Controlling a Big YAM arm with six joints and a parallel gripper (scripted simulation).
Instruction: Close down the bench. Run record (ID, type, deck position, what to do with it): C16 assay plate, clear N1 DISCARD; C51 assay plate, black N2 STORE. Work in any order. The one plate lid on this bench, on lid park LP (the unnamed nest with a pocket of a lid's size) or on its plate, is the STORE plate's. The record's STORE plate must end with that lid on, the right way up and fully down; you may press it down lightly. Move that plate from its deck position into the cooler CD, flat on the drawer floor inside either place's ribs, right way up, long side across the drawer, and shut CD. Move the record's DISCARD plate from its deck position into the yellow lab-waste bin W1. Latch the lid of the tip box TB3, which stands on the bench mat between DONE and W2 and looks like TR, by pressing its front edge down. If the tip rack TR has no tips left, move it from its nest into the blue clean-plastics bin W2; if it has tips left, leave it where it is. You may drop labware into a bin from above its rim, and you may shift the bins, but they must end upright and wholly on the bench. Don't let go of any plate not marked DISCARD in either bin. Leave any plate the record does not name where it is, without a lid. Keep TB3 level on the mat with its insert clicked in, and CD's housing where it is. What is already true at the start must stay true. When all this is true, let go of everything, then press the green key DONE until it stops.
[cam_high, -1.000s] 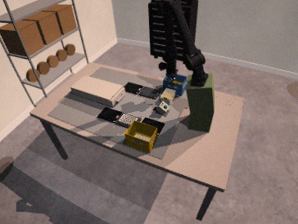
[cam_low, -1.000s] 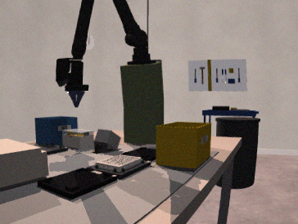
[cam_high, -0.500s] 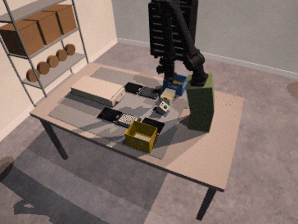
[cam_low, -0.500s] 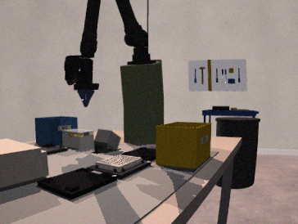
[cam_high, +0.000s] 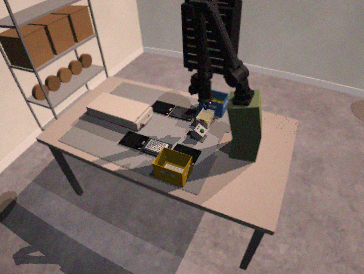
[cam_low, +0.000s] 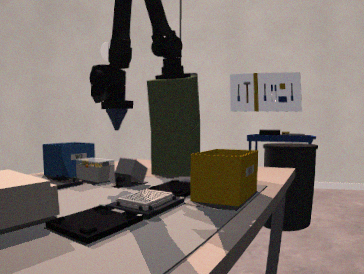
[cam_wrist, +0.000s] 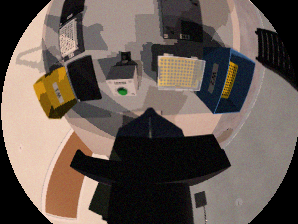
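My gripper is now 10 mm past the green key DONE, 80 mm to the right of it and 120 mm above it. Also, from my hand: tip box TB3 (40 mm ahead, 80 mm to the right, 140 mm below); then DONE key block (10 mm ahead, 70 mm to the left, 130 mm below); then blue bin W2 (40 mm ahead, 240 mm to the right, 140 mm below).
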